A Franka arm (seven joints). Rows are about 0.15 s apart.
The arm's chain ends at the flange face. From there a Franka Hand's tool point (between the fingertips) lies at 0.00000 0.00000 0.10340 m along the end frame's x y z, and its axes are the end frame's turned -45 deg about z.
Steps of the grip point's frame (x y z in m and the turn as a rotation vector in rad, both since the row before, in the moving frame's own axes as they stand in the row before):
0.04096 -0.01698 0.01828 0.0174 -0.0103 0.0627
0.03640 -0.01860 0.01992 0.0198 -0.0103 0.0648
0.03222 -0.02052 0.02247 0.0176 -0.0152 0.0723
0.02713 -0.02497 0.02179 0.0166 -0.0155 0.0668
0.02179 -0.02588 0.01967 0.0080 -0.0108 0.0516
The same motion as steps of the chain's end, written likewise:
0.01896 -0.04039 0.01830 0.0050 -0.0196 0.0627
0.01476 -0.03813 0.01995 0.0067 -0.0213 0.0648
0.01066 -0.03703 0.02250 0.0017 -0.0232 0.0723
0.00387 -0.03668 0.02182 0.0008 -0.0227 0.0668
-0.00151 -0.03388 0.01968 -0.0020 -0.0133 0.0516

